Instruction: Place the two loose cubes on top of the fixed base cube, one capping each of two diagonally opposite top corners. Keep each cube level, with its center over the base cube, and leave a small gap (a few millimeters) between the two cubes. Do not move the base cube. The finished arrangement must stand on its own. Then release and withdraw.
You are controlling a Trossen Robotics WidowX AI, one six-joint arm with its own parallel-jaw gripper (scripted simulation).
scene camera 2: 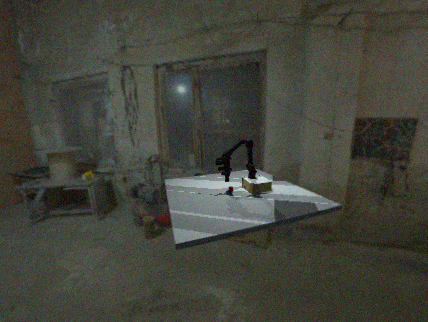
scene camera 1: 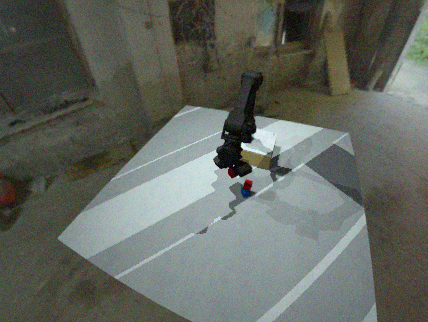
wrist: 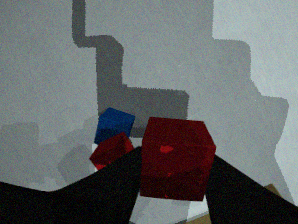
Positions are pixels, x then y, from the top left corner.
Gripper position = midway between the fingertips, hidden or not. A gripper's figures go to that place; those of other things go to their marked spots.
Scene:
My gripper [wrist: 174,157] is 0.10 m from the lens. A blue base cube [wrist: 111,122]: 0.19 m from the lens.

